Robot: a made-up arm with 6 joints.
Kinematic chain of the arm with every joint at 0, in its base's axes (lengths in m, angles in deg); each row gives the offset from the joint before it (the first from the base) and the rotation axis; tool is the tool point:
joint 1: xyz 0 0 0.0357 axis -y
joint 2: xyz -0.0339 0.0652 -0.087 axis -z
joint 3: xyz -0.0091 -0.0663 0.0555 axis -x
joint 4: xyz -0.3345 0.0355 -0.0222 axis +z
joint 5: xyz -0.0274 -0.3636 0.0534 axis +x
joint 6: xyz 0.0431 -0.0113 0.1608 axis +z
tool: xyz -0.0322 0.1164 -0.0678
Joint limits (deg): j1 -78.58..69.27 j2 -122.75..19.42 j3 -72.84..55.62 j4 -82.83..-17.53 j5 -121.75..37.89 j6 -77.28..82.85
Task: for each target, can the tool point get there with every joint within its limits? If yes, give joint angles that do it. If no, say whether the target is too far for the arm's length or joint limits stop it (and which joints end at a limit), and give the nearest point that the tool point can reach.
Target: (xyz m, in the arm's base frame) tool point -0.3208 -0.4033 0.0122
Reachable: yes | joints -8.14 -31.19 8.53 -37.27 -82.40 -17.99
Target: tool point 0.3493 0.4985 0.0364
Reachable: no: joint limits stop it (at a limit: joint 2, joint 4, joint 6) | nearest point 0.4888 0.0119 0.0367 | short by 0.506 m
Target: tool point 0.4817 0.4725 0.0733
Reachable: no: joint limits stop it (at a limit: joint 2, joint 4, joint 5, joint 6) | nearest point 0.5354 0.0242 0.0775 | short by 0.451 m
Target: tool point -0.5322 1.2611 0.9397
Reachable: no: too far | nearest point -0.3806 0.3888 0.6822 | short by 0.922 m
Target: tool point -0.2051 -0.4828 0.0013
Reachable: yes | joints -19.26 -61.69 -20.71 -61.27 -71.25 -9.65
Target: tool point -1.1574 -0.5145 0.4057
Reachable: no: too far | nearest point -0.7263 -0.2924 0.2679 | short by 0.504 m
